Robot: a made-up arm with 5 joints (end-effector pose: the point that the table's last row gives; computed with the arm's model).
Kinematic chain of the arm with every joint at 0, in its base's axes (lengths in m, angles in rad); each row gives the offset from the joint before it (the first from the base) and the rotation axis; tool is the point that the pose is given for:
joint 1: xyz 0 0 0.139 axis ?
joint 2: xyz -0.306 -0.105 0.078 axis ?
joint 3: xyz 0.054 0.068 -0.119 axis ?
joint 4: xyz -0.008 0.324 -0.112 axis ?
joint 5: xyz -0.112 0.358 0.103 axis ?
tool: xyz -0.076 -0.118 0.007
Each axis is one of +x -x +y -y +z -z.
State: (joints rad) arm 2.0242 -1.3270 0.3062 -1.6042 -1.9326
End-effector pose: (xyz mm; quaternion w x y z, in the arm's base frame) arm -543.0 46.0 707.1 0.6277 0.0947 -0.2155 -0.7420
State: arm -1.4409 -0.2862 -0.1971 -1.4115 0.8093
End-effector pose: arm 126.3 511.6 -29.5 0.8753 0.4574 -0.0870 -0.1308
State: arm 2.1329 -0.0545 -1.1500 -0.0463 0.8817
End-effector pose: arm -246.5 374.8 37.3 0.5684 -0.2640 0.5580 -0.5440
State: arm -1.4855 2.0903 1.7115 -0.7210 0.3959
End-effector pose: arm -73.1 4.6 -659.5 0.0767 -0.0689 -0.5813 0.8071
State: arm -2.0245 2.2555 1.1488 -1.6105 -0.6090
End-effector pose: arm -111.0 -363.1 -713.5 0.1165 -0.4675 -0.7323 0.4812
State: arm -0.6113 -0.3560 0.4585 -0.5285 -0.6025
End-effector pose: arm -420.9 425.0 -281.3 0.8372 -0.5385 -0.0278 0.0911
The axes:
joint 1: +y
joint 2: +x
joint 3: +z
joint 4: -y
joint 5: +x

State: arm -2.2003 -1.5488 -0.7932 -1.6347 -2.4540
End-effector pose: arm 81.7 -148.7 725.2 0.6389 -0.3637 0.3333 -0.5903
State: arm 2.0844 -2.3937 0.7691 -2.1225 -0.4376
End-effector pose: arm 28.5 -679.7 687.2 0.6494 0.7421 -0.0855 -0.1425
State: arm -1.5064 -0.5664 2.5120 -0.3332 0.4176
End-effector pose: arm -276.4 -579.3 -298.7 0.5475 -0.6800 0.1559 0.4621
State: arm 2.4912 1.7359 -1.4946 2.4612 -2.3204
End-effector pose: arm -251.2 363.9 -381.4 0.4662 0.7116 -0.2097 -0.4820
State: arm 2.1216 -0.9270 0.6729 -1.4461 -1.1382
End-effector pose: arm -139.4 288.7 822.5 0.4338 0.0790 -0.4434 -0.7804
